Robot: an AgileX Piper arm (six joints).
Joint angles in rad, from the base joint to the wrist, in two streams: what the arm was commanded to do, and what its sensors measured. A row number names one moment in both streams.
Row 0, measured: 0.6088, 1.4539, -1.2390, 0.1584, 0.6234, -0.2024
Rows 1 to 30, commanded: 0.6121, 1.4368, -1.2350, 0.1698, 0.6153, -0.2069; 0.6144, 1.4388, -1.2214, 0.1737, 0.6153, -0.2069; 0.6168, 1.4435, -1.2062, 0.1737, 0.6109, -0.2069; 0.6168, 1.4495, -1.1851, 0.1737, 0.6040, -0.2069; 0.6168, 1.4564, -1.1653, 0.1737, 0.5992, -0.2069; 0.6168, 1.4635, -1.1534, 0.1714, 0.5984, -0.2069; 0.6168, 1.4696, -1.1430, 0.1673, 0.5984, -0.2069; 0.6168, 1.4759, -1.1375, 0.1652, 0.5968, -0.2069; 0.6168, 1.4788, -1.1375, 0.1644, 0.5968, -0.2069; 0.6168, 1.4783, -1.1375, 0.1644, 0.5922, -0.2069; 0.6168, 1.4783, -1.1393, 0.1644, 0.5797, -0.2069; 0.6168, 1.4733, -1.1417, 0.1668, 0.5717, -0.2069; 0.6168, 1.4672, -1.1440, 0.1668, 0.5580, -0.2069; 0.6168, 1.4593, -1.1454, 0.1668, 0.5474, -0.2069; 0.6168, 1.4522, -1.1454, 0.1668, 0.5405, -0.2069; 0.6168, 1.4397, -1.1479, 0.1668, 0.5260, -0.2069; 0.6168, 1.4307, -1.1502, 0.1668, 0.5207, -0.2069; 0.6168, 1.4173, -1.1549, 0.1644, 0.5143, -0.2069; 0.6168, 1.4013, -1.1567, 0.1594, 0.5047, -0.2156; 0.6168, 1.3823, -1.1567, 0.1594, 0.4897, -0.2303; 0.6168, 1.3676, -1.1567, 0.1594, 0.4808, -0.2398; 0.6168, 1.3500, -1.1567, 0.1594, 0.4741, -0.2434; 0.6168, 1.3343, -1.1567, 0.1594, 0.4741, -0.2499; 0.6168, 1.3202, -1.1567, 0.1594, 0.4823, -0.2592; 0.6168, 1.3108, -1.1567, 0.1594, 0.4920, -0.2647; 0.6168, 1.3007, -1.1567, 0.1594, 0.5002, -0.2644; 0.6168, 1.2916, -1.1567, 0.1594, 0.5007, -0.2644; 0.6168, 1.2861, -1.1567, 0.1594, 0.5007, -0.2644; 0.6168, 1.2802, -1.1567, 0.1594, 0.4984, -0.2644; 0.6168, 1.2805, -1.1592, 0.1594, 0.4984, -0.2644
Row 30, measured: 0.6165, 1.2981, -1.1526, 0.1662, 0.4984, -0.2507
